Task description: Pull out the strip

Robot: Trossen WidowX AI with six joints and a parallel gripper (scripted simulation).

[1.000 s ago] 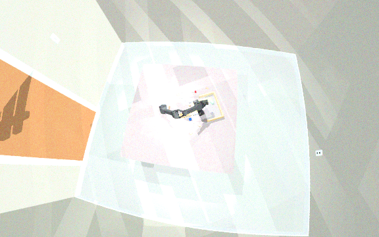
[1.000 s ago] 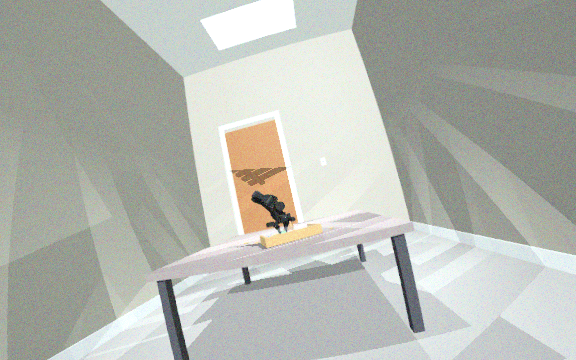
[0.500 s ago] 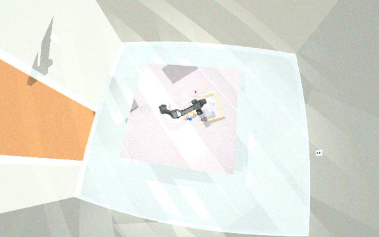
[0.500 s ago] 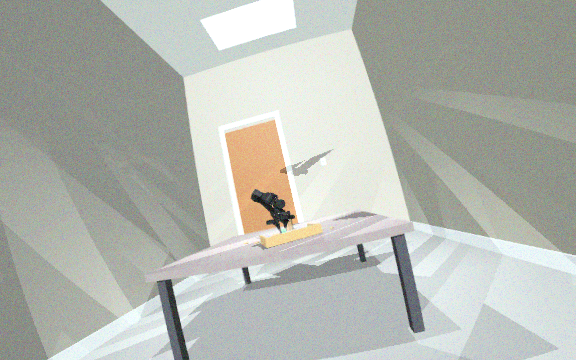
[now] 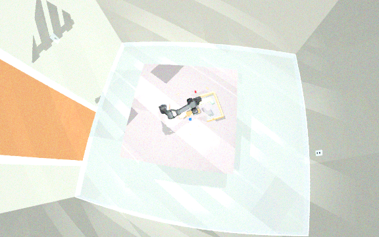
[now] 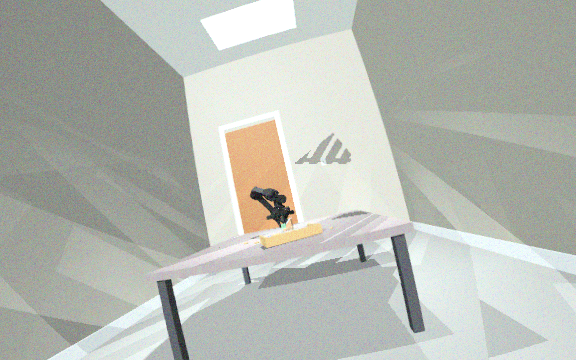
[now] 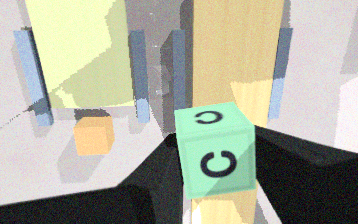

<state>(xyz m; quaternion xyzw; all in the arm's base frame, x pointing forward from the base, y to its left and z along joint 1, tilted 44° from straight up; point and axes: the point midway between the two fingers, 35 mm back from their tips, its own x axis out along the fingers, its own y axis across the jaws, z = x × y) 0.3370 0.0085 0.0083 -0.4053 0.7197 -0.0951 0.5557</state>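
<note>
My gripper tip is now 11 cm to the left of the small blue thing, 5 cm above it and 2 cm past it. Round my gripper tip: small red thing: 24 cm to the left, 4 cm below, 1 cm ahead.
</note>
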